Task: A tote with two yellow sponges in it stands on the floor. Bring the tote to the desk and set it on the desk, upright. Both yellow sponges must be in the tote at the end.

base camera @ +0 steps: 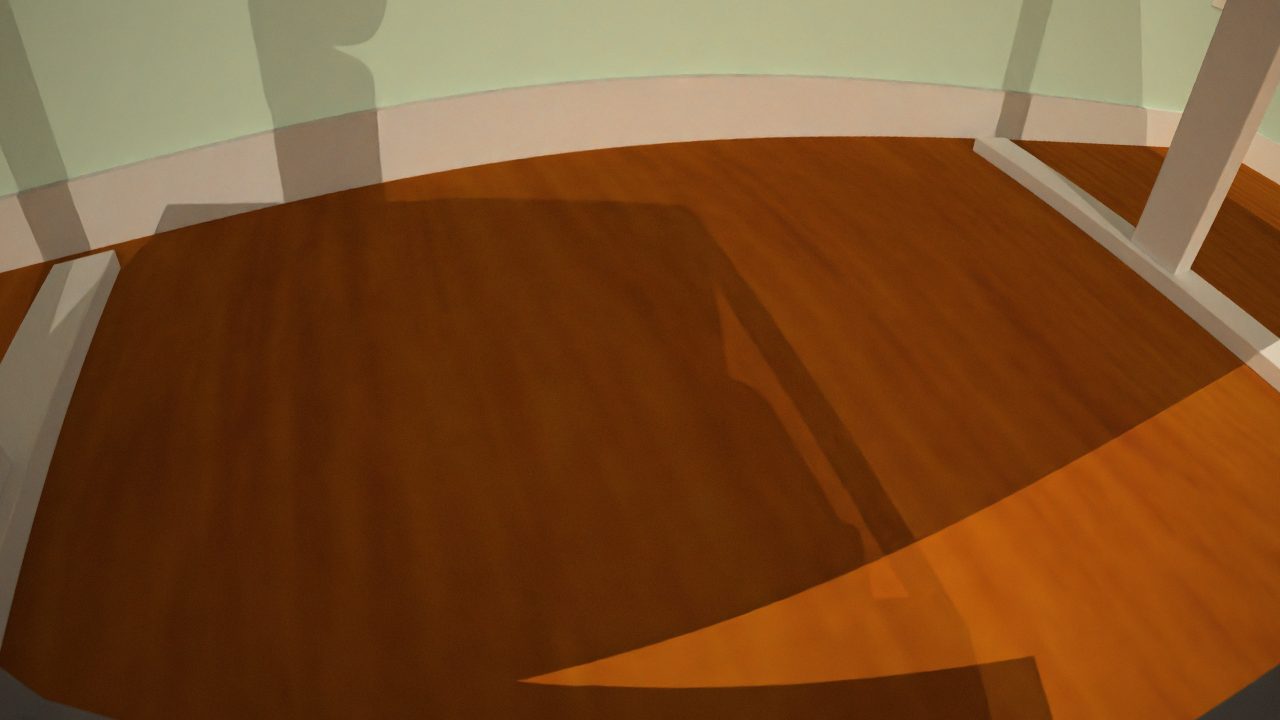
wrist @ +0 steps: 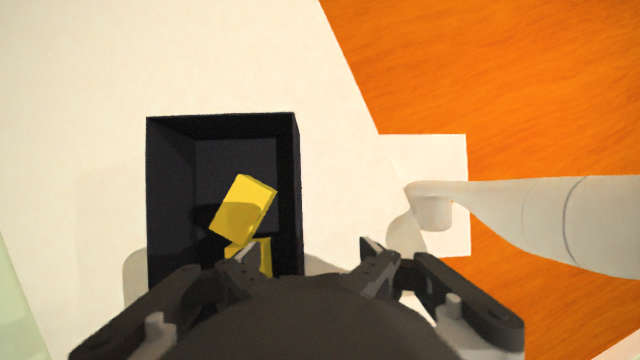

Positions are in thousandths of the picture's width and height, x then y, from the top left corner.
Scene:
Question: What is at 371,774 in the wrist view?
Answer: My gripper.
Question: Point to a white desk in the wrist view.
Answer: At 132,235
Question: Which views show the black tote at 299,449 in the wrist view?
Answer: The wrist view only.

